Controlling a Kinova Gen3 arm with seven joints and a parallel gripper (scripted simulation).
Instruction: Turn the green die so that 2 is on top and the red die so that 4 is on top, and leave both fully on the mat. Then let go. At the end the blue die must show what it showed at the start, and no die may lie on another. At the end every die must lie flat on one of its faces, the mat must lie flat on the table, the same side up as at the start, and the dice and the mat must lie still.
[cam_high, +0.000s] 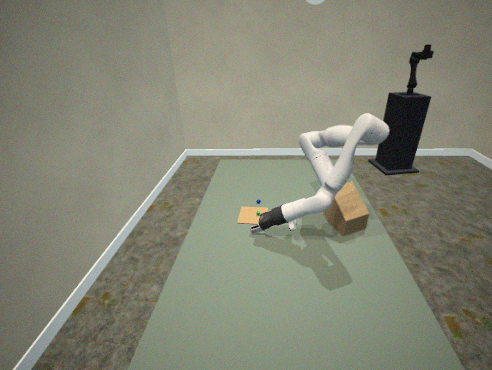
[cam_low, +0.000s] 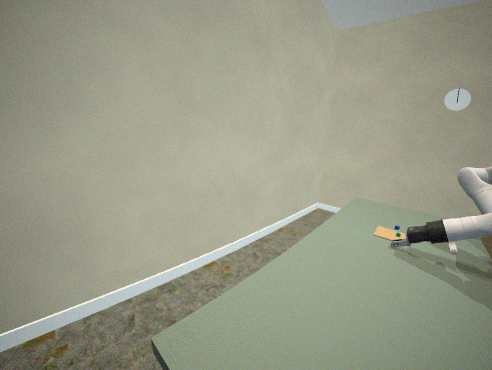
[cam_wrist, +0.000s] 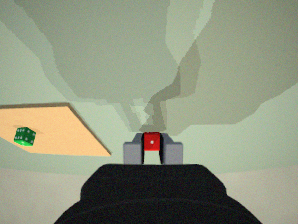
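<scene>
Right now the red die is 10 mm ahead of my hand and 10 mm below it. Round my hand: tan mat 10 mm behind, 130 mm to the right, 20 mm below; then blue die 50 mm behind, 250 mm to the right, 10 mm below; then green die 30 mm behind, 130 mm to the right, 10 mm below.
</scene>
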